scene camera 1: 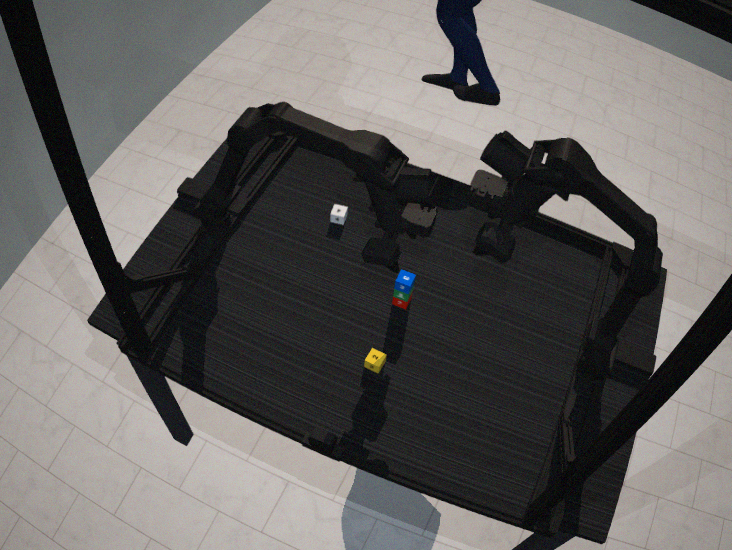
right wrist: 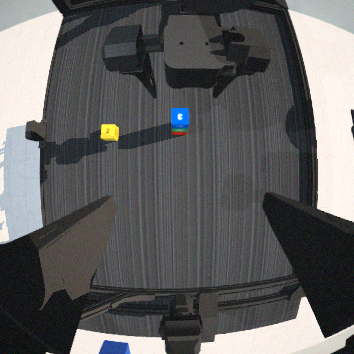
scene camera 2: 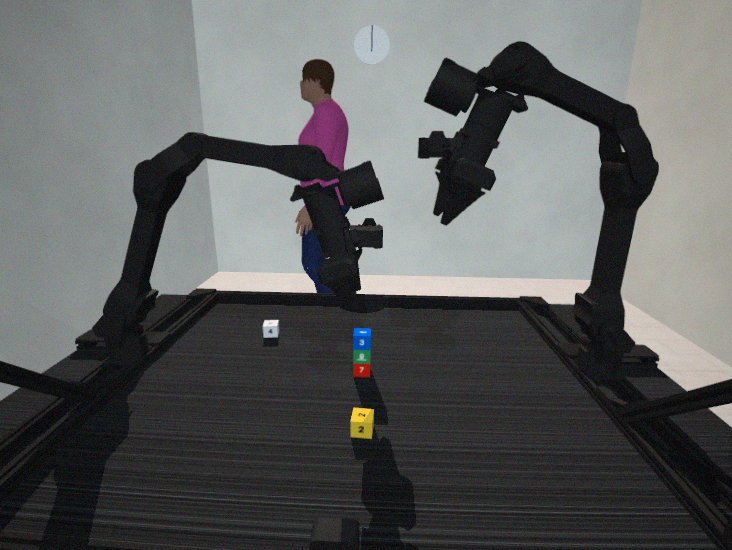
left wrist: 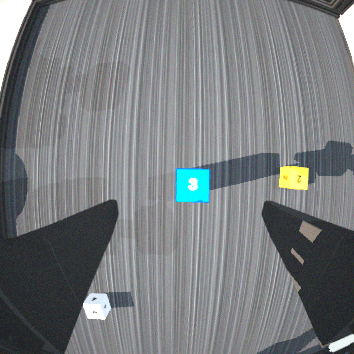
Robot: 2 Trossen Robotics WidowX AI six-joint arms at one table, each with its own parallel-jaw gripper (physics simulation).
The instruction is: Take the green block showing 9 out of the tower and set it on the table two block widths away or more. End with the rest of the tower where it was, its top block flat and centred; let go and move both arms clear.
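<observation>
The tower stands upright: a red block showing 7 at the bottom, the green block showing 9 in the middle, and a blue block showing 3 flat on top. In the left wrist view the blue top hides the green and red. My left gripper is open and empty, pointing down above the tower's level, with the blue top seen between its fingertips. My right gripper is open and empty, high up to the right.
A yellow block lies in front of the tower in scene camera 2. A white block lies to the tower's back left there. A person stands behind the table.
</observation>
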